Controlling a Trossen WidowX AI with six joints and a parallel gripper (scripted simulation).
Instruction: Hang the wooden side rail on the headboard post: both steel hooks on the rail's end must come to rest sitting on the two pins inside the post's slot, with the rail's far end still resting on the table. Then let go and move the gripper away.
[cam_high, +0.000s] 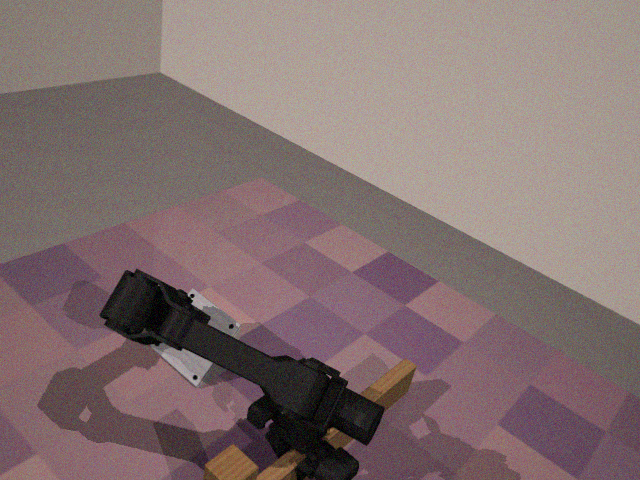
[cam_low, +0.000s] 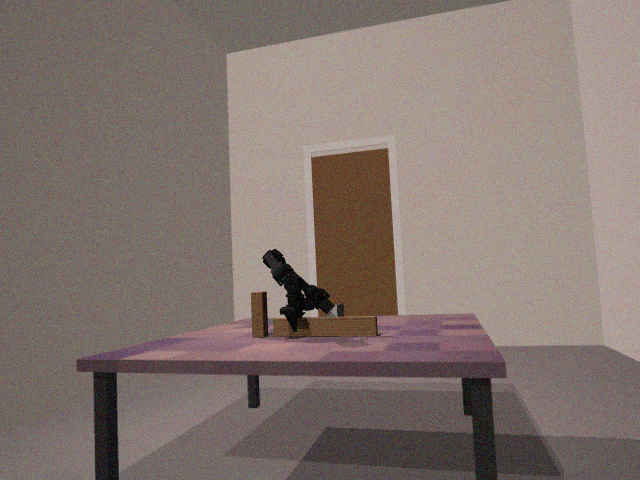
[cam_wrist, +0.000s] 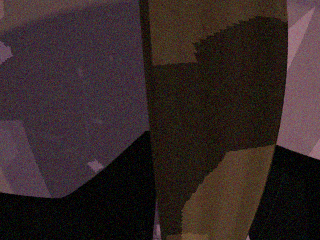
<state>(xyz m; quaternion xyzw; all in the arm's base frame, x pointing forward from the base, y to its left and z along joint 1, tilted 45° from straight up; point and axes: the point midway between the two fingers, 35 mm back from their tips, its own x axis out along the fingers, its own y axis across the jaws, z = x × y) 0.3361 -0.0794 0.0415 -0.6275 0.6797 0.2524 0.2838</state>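
Right now the upright headboard post is 1 cm behind my gripper tip, 15 cm to the right of it and 7 cm above it.
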